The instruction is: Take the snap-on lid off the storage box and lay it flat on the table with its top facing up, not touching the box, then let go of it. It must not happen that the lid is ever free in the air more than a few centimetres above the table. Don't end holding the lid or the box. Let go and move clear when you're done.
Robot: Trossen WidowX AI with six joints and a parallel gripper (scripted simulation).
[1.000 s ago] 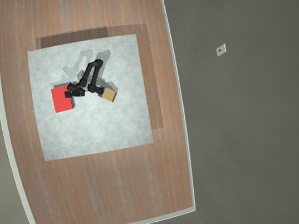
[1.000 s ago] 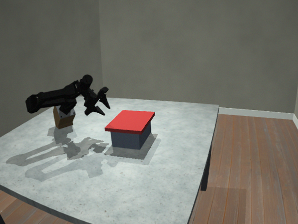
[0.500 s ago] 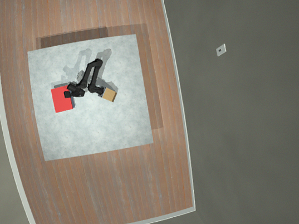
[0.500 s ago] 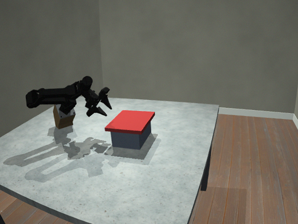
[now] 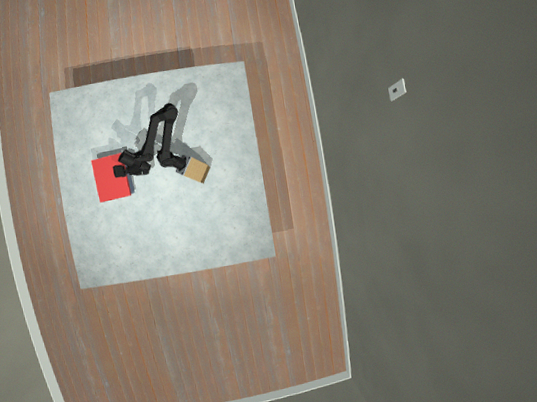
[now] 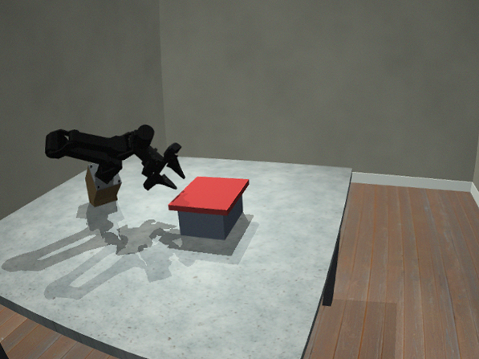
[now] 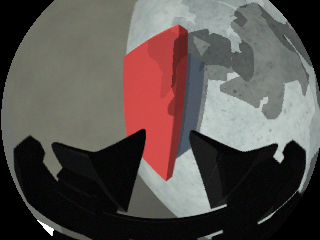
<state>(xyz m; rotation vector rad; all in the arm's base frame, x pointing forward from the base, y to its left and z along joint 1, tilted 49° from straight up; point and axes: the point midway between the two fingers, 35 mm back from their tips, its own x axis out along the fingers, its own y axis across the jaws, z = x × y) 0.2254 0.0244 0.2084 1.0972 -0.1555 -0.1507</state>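
My gripper is now 130 mm short of the red lid, 50 mm above it and 40 mm to the left of it. Also, from my hand: storage box (130 mm ahead, 100 mm below, 40 mm to the right).
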